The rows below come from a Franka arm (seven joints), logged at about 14 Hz.
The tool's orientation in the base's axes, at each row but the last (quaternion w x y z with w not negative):
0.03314, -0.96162, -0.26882, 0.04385
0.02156, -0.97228, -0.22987, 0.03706
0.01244, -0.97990, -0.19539, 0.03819
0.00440, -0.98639, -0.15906, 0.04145
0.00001, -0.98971, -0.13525, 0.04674
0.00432, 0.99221, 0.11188, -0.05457
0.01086, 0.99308, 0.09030, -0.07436
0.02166, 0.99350, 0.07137, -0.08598
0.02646, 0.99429, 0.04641, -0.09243
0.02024, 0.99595, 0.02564, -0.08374
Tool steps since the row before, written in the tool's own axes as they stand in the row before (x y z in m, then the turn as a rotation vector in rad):
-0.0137, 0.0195, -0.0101, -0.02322, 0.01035, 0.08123
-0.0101, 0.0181, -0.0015, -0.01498, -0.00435, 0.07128
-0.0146, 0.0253, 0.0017, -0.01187, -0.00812, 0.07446
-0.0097, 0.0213, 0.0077, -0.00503, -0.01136, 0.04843
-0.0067, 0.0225, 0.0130, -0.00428, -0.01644, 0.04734
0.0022, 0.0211, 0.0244, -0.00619, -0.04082, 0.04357
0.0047, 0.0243, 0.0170, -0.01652, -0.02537, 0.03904
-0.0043, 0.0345, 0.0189, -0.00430, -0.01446, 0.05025
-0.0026, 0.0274, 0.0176, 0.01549, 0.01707, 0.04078
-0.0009, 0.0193, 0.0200, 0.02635, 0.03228, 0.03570
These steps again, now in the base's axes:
-0.0006, -0.0242, 0.0092, -0.02275, -0.01764, -0.08010
-0.0008, -0.0207, 0.0011, -0.02114, -0.00106, -0.06983
-0.0039, -0.0289, -0.0017, -0.01997, 0.00364, -0.07307
-0.0031, -0.0233, -0.0074, -0.01235, 0.00899, -0.04761
-0.0016, -0.0236, -0.0126, -0.01289, 0.01410, -0.04653
0.0042, -0.0206, -0.0246, -0.01976, 0.03752, -0.04248
0.0065, -0.0237, -0.0173, -0.02635, 0.02065, -0.03633
-0.0023, -0.0358, -0.0168, -0.01473, 0.01093, -0.04916
-0.0031, -0.0285, -0.0156, 0.00942, -0.01811, -0.04216
-0.0032, -0.0202, -0.0189, 0.02179, -0.03255, -0.03843

